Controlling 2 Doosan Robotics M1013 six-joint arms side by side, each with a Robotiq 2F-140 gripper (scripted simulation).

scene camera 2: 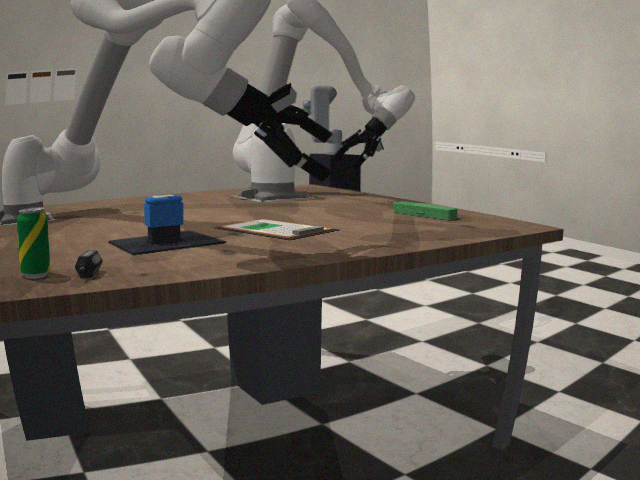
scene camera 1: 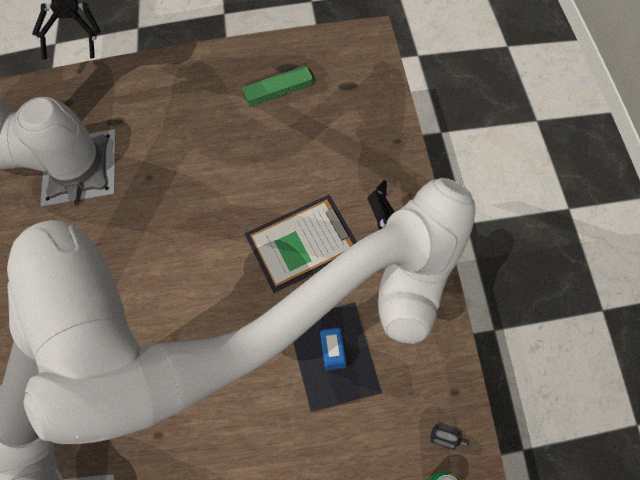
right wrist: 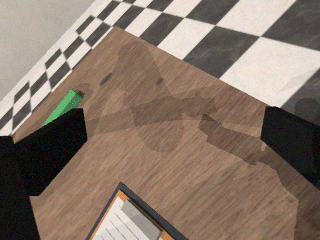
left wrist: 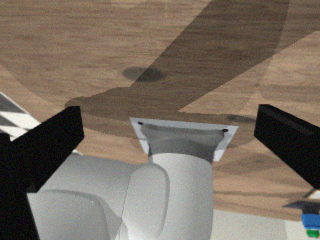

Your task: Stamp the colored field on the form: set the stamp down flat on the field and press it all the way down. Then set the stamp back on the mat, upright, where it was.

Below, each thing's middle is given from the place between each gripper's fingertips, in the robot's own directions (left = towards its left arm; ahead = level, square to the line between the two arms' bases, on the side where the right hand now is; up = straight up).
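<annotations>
The dark mat (scene camera 1: 358, 380) is 660 mm ahead of my left hand, 970 mm to the right of it and 120 mm below it. And my left hand (scene camera 2: 344, 163) is 660 mm short of the blue stamp (scene camera 2: 163, 215), 970 mm to the left of it and 70 mm above it.
From my right hand, that dark mat is 280 mm to the right, 210 mm behind and 190 mm below. With the blue stamp, my right hand is 280 mm to the left of it, 210 mm past it and 140 mm above it.
</annotations>
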